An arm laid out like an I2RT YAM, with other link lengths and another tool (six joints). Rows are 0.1 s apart.
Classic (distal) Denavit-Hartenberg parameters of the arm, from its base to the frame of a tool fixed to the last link. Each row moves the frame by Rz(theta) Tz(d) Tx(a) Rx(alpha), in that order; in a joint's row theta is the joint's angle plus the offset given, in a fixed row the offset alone. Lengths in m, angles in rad.
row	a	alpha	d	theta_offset
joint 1	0.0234	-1.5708	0.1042	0
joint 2	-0.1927	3.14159	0	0
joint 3	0.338	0	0	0.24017
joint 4	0.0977	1.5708	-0.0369	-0.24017
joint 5	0	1.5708	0	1.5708
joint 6	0.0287	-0.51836	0.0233	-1.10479
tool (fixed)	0	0	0.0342	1.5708
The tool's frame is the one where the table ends.
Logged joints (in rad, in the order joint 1, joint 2, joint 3, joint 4, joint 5, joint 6), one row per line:
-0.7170, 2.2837, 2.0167, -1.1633, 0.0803, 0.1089
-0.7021, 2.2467, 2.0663, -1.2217, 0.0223, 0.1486
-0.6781, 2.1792, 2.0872, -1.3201, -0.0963, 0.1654
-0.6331, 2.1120, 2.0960, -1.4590, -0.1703, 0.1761
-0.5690, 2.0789, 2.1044, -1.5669, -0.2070, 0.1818
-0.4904, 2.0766, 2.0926, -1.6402, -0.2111, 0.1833
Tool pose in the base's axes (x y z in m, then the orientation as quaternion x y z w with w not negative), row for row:
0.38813, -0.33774, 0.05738, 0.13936, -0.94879, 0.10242, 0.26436
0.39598, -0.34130, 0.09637, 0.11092, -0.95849, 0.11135, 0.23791
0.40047, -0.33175, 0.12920, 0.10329, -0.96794, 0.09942, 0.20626
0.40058, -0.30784, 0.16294, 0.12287, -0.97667, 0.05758, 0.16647
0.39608, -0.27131, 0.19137, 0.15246, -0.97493, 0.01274, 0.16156
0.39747, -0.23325, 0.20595, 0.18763, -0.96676, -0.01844, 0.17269
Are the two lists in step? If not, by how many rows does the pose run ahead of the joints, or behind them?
The pose runs 1 row behind the joints: the pose in row i belongs to the joints in row i - 1.
